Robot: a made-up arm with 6 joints. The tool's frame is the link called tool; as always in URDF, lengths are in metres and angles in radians. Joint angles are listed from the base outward.
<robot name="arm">
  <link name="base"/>
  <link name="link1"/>
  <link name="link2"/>
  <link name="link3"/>
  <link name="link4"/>
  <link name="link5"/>
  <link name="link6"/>
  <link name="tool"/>
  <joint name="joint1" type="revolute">
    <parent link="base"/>
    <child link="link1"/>
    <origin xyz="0 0 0.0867" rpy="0 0 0"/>
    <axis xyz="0 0 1"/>
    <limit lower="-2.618" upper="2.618"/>
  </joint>
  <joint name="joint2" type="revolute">
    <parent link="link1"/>
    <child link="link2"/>
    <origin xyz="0 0 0" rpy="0 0 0"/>
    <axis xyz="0.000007 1 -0.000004"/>
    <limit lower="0" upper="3.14"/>
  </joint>
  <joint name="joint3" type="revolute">
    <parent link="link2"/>
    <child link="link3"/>
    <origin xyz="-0.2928 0 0.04" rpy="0 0 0"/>
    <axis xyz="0.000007 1 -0.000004"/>
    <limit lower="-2.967" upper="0"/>
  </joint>
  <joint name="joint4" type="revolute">
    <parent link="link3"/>
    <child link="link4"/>
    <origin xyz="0.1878 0 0.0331" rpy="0 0 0"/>
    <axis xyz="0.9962 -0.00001 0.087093"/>
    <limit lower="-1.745" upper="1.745"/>
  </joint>
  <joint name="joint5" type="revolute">
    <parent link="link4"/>
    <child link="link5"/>
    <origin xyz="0 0 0" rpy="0 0 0"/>
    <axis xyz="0.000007 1 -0.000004"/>
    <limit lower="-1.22" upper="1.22"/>
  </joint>
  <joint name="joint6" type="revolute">
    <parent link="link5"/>
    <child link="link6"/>
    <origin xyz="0.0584 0 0.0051" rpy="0 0 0"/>
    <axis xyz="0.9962 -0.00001 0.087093"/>
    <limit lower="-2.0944" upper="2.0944"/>
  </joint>
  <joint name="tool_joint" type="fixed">
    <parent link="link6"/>
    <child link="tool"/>
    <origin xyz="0 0 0" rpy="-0.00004 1.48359 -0.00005"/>
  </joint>
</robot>
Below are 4 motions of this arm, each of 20 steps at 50 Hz.
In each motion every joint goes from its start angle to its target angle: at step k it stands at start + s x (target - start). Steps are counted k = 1, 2, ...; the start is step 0. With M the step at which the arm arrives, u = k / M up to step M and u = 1 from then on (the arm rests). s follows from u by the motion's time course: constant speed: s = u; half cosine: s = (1 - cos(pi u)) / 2; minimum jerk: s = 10 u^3 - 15 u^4 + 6 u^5.
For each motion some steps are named. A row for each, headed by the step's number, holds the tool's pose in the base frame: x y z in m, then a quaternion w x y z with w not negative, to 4 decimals.
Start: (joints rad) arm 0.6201 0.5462 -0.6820 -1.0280 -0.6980 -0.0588
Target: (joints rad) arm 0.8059 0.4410 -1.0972 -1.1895 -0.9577 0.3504
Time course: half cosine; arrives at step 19
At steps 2, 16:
2: -0.0275 0.0204 0.3625 0.8665 -0.4856 0.1150 -0.0124
16: -0.1009 -0.0403 0.4223 0.8870 -0.4159 -0.1349 0.1484

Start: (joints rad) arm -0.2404 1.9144 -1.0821 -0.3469 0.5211 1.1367
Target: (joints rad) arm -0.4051 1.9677 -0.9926 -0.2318 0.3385 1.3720
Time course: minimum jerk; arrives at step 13
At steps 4, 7, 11, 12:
4: 0.2923 -0.0898 0.1726 0.1805 0.5476 0.8168 -0.0208
7: 0.2856 -0.1063 0.1612 0.1786 0.6214 0.7628 0.0043
11: 0.2774 -0.1224 0.1503 0.1771 0.6912 0.7001 0.0275
12: 0.2768 -0.1234 0.1496 0.1770 0.6953 0.6960 0.0288

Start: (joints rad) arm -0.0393 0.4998 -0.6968 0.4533 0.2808 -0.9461
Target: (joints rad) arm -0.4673 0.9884 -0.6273 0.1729 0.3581 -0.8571
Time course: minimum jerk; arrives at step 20
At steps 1, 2, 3, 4, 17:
1: -0.0015 0.0072 0.3331 0.7009 -0.2039 0.6661 -0.1532
2: -0.0006 0.0071 0.3329 0.6989 -0.2035 0.6680 -0.1543
3: 0.0017 0.0070 0.3325 0.6941 -0.2026 0.6727 -0.1571
4: 0.0057 0.0066 0.3318 0.6855 -0.2009 0.6808 -0.1617
17: 0.0957 -0.0428 0.2854 0.4032 -0.1179 0.8786 -0.2272

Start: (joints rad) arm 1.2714 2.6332 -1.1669 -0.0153 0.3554 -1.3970
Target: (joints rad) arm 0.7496 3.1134 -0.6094 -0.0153 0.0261 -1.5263
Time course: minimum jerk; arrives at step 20
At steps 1, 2, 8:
1: 0.0943 0.3037 -0.0471 0.0821 0.9705 -0.2267 -0.0031
2: 0.0950 0.3020 -0.0484 0.0847 0.9700 -0.2280 -0.0035
8: 0.1153 0.2292 -0.0935 0.1905 0.9399 -0.2816 -0.0315

